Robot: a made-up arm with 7 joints. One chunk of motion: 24 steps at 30 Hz.
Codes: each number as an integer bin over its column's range. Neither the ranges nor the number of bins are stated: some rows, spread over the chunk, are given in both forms.
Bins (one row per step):
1: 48 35 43 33 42 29 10
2: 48 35 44 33 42 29 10
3: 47 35 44 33 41 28 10
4: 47 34 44 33 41 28 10
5: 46 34 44 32 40 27 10
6: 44 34 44 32 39 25 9
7: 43 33 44 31 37 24 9
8: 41 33 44 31 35 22 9
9: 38 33 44 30 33 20 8
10: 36 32 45 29 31 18 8
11: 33 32 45 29 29 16 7
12: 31 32 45 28 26 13 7
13: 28 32 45 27 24 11 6
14: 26 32 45 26 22 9 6
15: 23 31 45 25 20 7 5
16: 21 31 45 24 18 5 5
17: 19 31 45 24 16 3 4
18: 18 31 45 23 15 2 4
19: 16 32 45 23 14 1 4
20: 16 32 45 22 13 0 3
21: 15 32 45 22 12 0 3
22: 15 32 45 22 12 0 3
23: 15 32 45 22 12 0 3
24: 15 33 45 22 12 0 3
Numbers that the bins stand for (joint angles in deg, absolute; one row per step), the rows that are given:
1: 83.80 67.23 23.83 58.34 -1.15 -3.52 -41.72
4: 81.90 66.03 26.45 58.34 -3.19 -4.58 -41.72
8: 70.49 64.83 26.45 55.04 -15.48 -10.97 -43.97
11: 55.28 63.63 29.07 51.75 -27.76 -17.36 -48.46
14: 41.97 63.63 29.07 46.81 -42.09 -24.82 -50.71
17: 28.66 62.42 29.07 43.51 -54.37 -31.21 -55.20
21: 21.05 63.63 29.07 40.22 -62.56 -34.40 -57.45
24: 21.05 64.83 29.07 40.22 -62.56 -34.40 -57.45
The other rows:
2: 83.80 67.23 26.45 58.34 -1.15 -3.52 -41.72
3: 81.90 67.23 26.45 58.34 -3.19 -4.58 -41.72
5: 80.00 66.03 26.45 56.69 -5.24 -5.65 -41.72
6: 76.19 66.03 26.45 56.69 -7.29 -7.78 -43.97
7: 74.29 64.83 26.45 55.04 -11.38 -8.84 -43.97
9: 64.78 64.83 26.45 53.39 -19.57 -13.10 -46.22
10: 60.98 63.63 29.07 51.75 -23.66 -15.23 -46.22
12: 51.47 63.63 29.07 50.10 -33.90 -20.56 -48.46
13: 45.77 63.63 29.07 48.45 -37.99 -22.69 -50.71
15: 36.26 62.42 29.07 45.16 -46.18 -26.95 -52.96
16: 32.46 62.42 29.07 43.51 -50.27 -29.08 -52.96
18: 26.76 62.42 29.07 41.86 -56.42 -32.27 -55.20
19: 22.95 63.63 29.07 41.86 -58.46 -33.34 -55.20
20: 22.95 63.63 29.07 40.22 -60.51 -34.40 -57.45
22: 21.05 63.63 29.07 40.22 -62.56 -34.40 -57.45
23: 21.05 63.63 29.07 40.22 -62.56 -34.40 -57.45

